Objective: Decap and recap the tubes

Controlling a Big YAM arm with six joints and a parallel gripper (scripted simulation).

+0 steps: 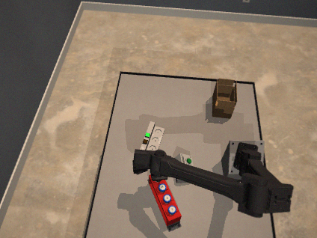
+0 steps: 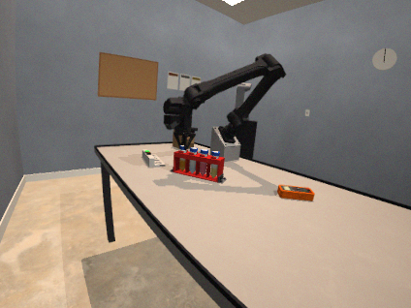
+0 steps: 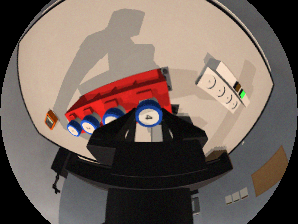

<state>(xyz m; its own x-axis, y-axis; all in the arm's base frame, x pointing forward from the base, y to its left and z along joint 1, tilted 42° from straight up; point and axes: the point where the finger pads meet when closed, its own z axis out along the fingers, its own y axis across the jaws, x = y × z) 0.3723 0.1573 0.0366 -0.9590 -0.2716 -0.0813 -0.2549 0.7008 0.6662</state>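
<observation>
My gripper is now right at the blue tube cap. Also, from my hand: green key: 130 mm to the right, 130 mm behind, 50 mm below; key housing: 120 mm behind, 100 mm to the right, 70 mm below; blue key: 140 mm behind, 80 mm to the right, 50 mm below.
</observation>
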